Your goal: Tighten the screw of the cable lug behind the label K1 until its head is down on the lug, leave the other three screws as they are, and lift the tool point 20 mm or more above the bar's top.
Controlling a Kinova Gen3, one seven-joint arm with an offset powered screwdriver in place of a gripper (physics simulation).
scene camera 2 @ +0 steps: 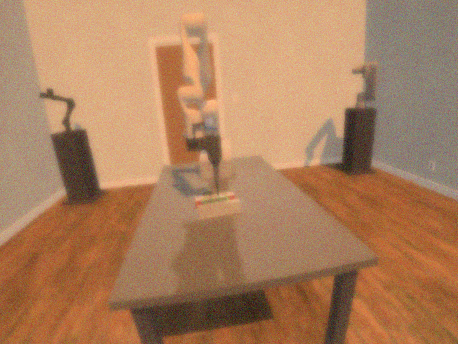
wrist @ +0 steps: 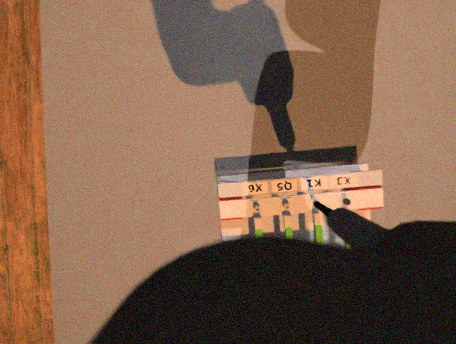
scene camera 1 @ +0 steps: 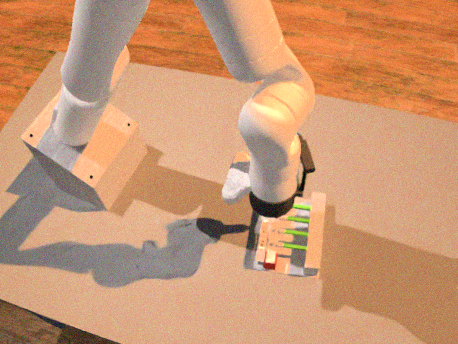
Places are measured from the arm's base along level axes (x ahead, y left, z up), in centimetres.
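Pixels of known places: hand, its tool point: (scene camera 2: 218,195) (wrist: 316,204); arm's base, origin of its link: (scene camera 1: 74,126).
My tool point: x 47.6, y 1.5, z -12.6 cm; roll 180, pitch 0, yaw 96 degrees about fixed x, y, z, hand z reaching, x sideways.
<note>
Ahead of a thing's pixels: the offset from my tool point to its top centre. "spot": to the spot under its first point. Level surfaces: height alone.
In the wrist view, the powered screwdriver @(dx +0.0, dy +0.0, dz +6.4 cm) (wrist: 316,204) (scene camera 2: 218,194) has its dark bit tip just behind the label K1 @(dx -2.2, dy -0.5, dz -0.4 cm) (wrist: 314,183), over the K1 screw position. The tip hides the K1 screw head, so neither its height nor contact with the bit can be told. The screwdriver has no fingers to judge. The pale bar @(spot: dx +1.9, dy -9.0, dz -0.4 cm) (wrist: 231,209) has red lines. Screws show behind the other labels: the X3 screw @(dx -0.7, dy +3.1, dz +0.4 cm) (wrist: 346,201), the Q5 screw @(dx +0.6, dy -3.1, dz +0.3 cm) (wrist: 286,204) and the X6 screw @(dx +1.3, dy -6.3, dz +0.3 cm) (wrist: 256,206). In scene camera 1, the arm hides the bit.
Green cables @(spot: dx +5.2, dy -2.3, dz +0.3 cm) (scene camera 1: 296,233) (wrist: 318,233) run from the lugs to a tall pale block @(dx +3.8, dy -0.8, dz +0.4 cm) (scene camera 1: 315,240). A red-sided end piece @(spot: dx +2.1, dy -9.8, dz -0.4 cm) (scene camera 1: 270,260) stands at the bar's near end. The arm's base box (scene camera 1: 122,172) stands on the table @(dz -4.6 cm) (scene camera 1: 190,310) (scene camera 2: 300,250). Dark arm shadows cross the table.
</note>
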